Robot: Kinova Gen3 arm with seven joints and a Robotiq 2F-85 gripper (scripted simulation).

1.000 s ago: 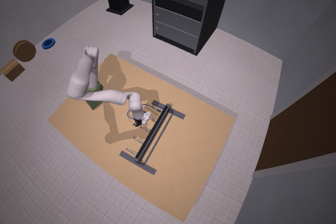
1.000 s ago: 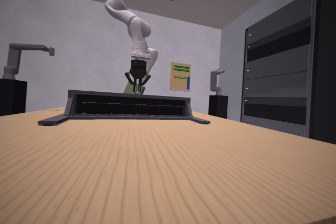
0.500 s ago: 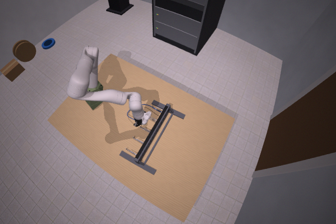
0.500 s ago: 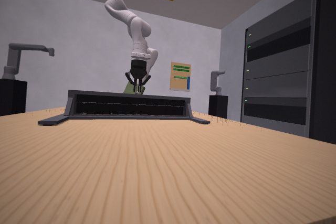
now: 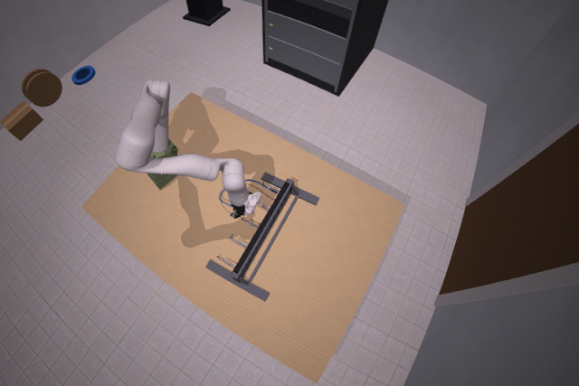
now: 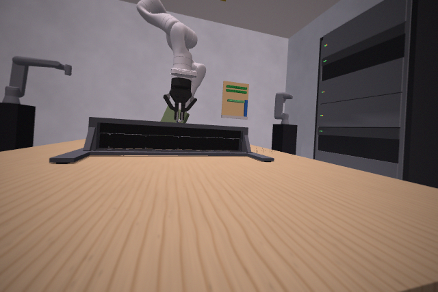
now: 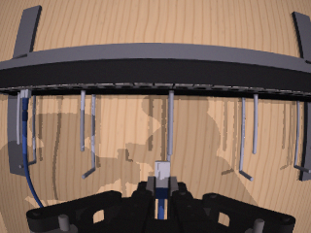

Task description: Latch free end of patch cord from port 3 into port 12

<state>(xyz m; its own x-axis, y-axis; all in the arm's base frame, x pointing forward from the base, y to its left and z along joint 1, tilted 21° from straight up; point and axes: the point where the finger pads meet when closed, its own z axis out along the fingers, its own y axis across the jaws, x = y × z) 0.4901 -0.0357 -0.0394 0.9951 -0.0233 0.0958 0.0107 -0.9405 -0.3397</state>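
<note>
Now: the plug 10 mm below my hand and 10 mm ahead of it.
</note>
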